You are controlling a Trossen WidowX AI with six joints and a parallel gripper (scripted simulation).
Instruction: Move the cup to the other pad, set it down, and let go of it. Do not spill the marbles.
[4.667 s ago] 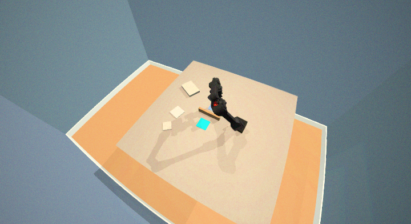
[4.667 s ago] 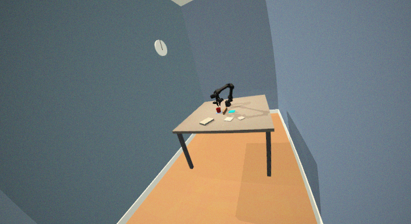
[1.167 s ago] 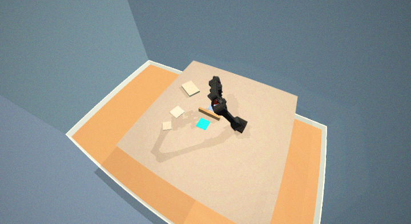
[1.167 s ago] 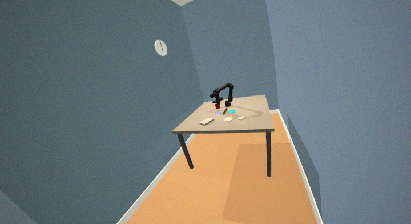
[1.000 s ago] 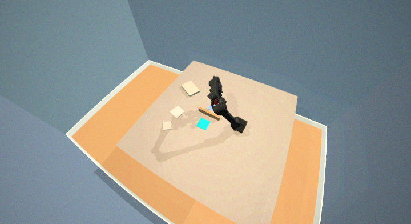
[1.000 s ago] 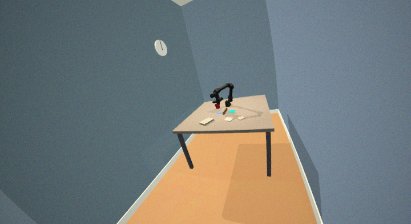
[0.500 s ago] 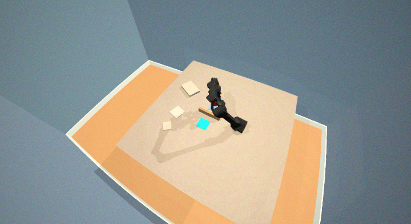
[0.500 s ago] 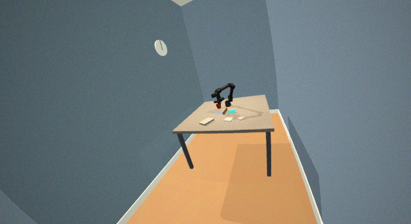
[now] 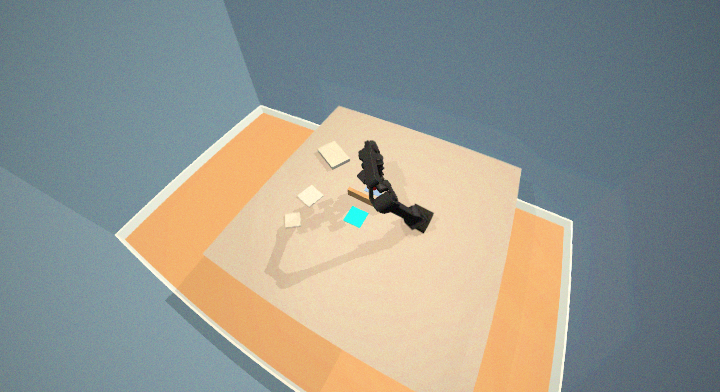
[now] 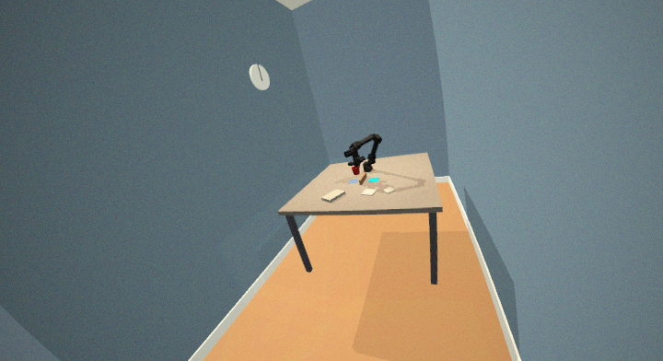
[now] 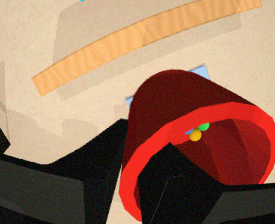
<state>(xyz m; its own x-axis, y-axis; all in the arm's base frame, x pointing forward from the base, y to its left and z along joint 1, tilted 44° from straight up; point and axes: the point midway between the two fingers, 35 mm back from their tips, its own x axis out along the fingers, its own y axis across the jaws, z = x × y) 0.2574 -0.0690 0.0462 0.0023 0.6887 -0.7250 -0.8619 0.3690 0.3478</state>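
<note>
Right now the cyan pad is 15 cm to the left of my gripper tip, 12 cm below it and 2 cm ahead of it. From my gripper tip the other things lie so: light blue pad: 12 cm below, 6 cm to the right, 3 cm ahead; then cup: 3 cm ahead, 2 cm to the right; then wooden bar: 9 cm below, 4 cm to the left, 3 cm ahead.
</note>
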